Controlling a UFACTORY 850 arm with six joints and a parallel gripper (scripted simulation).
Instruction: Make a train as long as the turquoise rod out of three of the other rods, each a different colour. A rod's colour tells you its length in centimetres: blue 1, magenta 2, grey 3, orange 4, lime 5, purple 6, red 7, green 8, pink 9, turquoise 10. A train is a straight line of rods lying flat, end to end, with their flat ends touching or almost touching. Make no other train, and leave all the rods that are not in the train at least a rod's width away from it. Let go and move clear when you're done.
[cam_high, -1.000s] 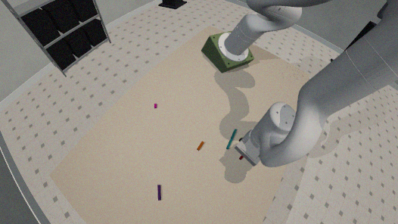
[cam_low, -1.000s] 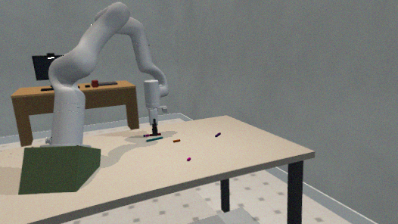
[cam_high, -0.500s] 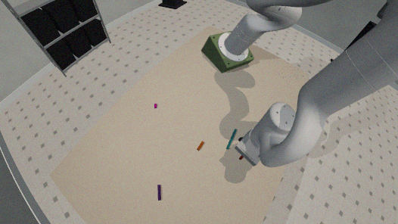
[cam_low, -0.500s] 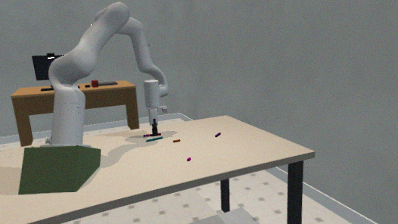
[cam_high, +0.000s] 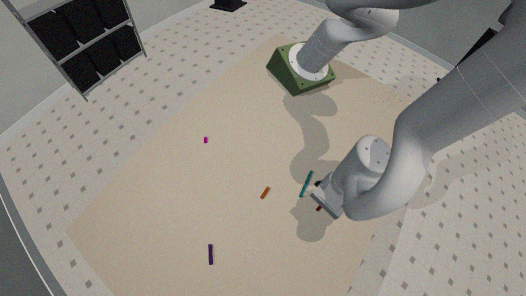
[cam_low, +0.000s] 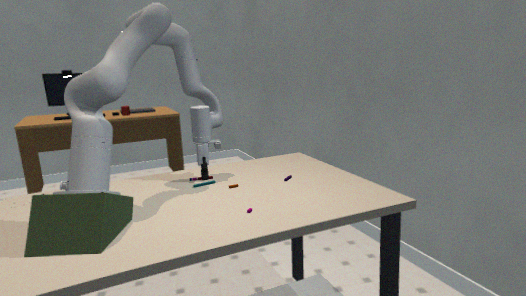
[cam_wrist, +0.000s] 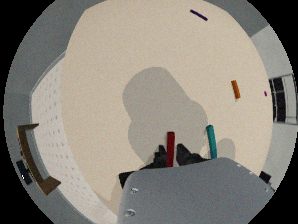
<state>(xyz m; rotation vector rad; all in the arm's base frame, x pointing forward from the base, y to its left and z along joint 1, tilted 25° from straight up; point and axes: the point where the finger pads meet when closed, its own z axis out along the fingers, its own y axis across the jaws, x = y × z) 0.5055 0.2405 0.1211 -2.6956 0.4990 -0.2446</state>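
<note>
The red rod lies 20 mm below my hand. The rest, counted from my hand: turquoise rod: 30 mm behind, 80 mm to the right, 20 mm below; then orange rod: 60 mm ahead, 180 mm to the right, 20 mm below; then blue rod: 60 mm behind, 20 mm to the left, 20 mm below.
</note>
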